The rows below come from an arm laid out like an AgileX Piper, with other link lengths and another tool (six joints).
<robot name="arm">
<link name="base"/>
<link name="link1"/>
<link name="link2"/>
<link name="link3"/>
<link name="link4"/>
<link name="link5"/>
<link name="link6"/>
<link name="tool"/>
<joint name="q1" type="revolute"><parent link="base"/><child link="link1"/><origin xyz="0 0 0.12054"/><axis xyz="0 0 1"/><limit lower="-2.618" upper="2.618"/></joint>
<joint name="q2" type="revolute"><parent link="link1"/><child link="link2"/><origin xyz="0 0 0" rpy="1.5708 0 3.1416"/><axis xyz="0 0 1"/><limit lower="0" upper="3.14"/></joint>
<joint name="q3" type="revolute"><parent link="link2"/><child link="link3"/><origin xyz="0.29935 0.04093 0" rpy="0 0 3.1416"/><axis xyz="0 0 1"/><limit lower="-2.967" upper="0"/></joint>
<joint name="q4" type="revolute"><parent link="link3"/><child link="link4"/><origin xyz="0.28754 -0.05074 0" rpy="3.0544 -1.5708 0"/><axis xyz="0 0 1"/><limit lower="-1.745" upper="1.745"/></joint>
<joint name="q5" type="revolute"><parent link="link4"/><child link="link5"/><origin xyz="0 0 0" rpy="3.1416 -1.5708 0"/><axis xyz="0 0 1"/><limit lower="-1.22" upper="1.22"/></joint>
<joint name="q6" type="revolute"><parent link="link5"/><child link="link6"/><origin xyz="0.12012 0 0" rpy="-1.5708 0 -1.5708"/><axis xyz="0 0 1"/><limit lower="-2.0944" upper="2.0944"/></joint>
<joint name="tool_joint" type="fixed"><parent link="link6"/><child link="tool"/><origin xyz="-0.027 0.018 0.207" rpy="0 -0.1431 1.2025"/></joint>
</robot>
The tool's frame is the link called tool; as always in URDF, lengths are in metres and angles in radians.
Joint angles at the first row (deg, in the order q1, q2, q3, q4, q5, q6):
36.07 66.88 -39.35 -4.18 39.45 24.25
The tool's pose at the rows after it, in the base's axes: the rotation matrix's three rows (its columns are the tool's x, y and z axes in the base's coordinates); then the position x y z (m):
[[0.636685, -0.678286, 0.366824], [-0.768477, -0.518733, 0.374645], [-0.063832, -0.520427, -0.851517]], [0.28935, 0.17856, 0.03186]
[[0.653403, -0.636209, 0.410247], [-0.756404, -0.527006, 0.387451], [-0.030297, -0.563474, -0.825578]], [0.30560, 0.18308, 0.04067]
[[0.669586, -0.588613, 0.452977], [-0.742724, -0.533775, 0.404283], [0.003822, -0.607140, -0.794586]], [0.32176, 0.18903, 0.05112]
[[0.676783, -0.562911, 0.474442], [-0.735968, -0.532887, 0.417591], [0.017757, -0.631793, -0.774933]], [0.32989, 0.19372, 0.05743]
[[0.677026, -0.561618, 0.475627], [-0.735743, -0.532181, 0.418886], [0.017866, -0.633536, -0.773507]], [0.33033, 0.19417, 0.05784]
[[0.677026, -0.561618, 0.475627], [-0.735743, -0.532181, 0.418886], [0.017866, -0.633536, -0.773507]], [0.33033, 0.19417, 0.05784]
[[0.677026, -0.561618, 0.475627], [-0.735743, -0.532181, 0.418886], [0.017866, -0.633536, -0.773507]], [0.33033, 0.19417, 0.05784]
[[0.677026, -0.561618, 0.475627], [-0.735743, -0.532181, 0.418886], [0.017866, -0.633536, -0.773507]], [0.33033, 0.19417, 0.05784]
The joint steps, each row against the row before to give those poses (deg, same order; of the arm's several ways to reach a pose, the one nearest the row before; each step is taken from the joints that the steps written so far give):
0.00 -0.76 0.00 -1.18 -2.54 0.00
0.00 0.00 0.00 -1.97 -3.03 0.00
0.00 0.00 0.00 -1.98 -3.27 0.00
0.00 0.00 0.00 -0.77 -1.91 0.00
0.00 0.00 0.00 0.00 -0.13 0.00
0.00 0.00 0.00 0.00 0.00 0.00
0.00 0.00 0.00 0.00 0.00 0.00
0.00 0.00 0.00 0.00 0.00 0.00

